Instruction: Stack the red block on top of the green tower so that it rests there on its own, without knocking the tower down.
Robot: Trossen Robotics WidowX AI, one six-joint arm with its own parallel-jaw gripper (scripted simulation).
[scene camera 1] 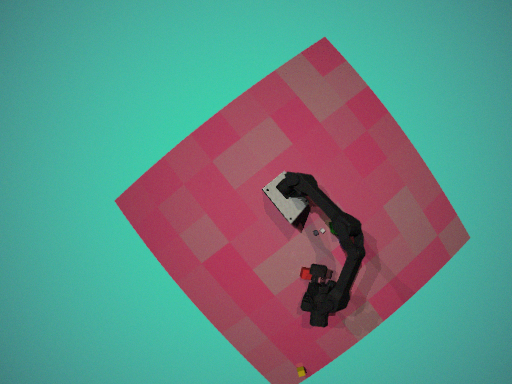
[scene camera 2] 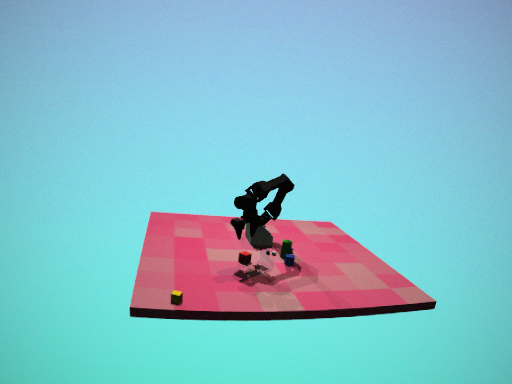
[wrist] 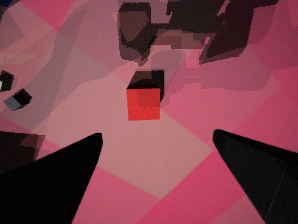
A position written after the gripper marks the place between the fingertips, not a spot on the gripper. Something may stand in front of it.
The gripper (wrist: 158, 136) is open, with nothing in its grasp. Further things: a red block (wrist: 143, 100).
